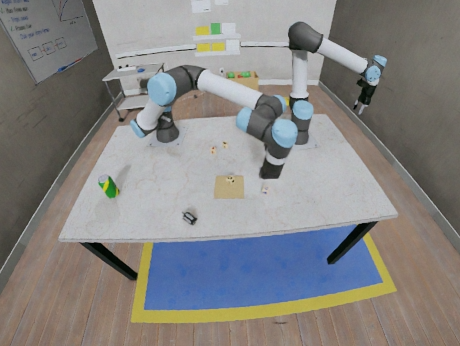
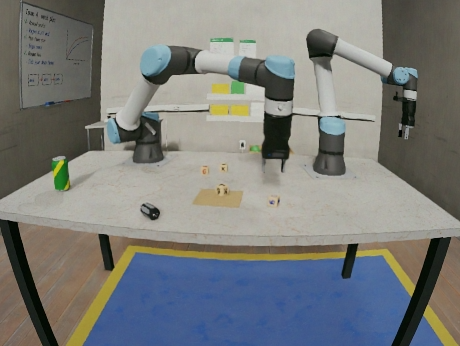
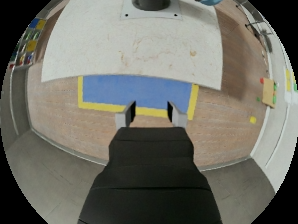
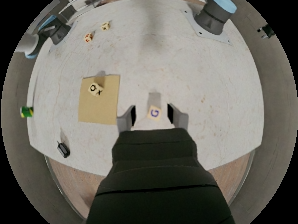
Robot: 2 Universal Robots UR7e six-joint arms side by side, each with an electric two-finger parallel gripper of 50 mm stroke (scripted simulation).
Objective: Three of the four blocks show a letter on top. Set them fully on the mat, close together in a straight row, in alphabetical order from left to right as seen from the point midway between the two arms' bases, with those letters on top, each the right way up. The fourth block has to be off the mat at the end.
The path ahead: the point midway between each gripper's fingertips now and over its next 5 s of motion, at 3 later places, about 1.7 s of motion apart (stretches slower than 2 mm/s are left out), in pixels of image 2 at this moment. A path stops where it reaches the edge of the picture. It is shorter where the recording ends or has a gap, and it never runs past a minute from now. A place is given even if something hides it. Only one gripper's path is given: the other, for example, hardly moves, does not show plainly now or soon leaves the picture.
My right gripper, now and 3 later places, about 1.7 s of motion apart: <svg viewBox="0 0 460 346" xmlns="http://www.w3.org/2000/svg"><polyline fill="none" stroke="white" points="272,170 225,159 221,145 204,139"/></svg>
